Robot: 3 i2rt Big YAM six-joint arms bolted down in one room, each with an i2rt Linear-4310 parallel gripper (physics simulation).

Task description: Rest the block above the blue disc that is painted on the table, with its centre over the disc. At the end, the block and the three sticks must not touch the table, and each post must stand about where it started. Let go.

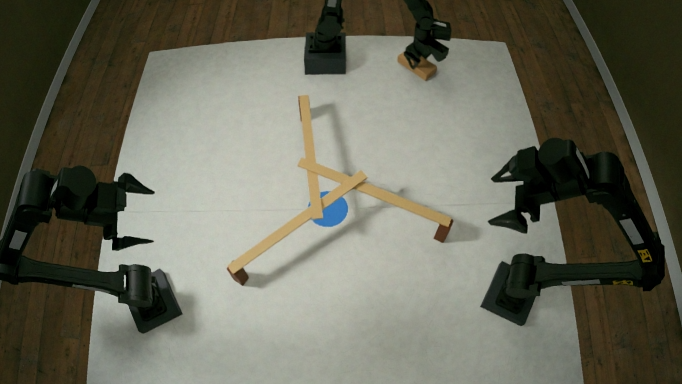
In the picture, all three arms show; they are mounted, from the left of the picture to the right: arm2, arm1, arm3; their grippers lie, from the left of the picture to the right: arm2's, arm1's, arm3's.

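Three pale sticks interlock above the blue disc [337, 214]. The upper stick [309, 135] rests on a brown post [300, 109] and its inner end lies over the lower-left stick [275, 240]. That one rests on a post [239, 276] and crosses over the right stick [405, 200], which rests on a post [442, 232] and crosses over the upper stick. The orange block [425, 72] is at the upper right; arm1's gripper [413, 60] appears shut on it, its fingers partly hidden. Arm2's gripper [152, 216] and arm3's gripper [491, 200] are open and empty, away from the sticks.
The white table [225, 125] lies under everything. Arm1's base [325, 61] stands at the top, left of the block. Arm2's base [156, 305] is at the lower left and arm3's base [509, 297] at the lower right. Wooden floor [565, 80] shows around the table.
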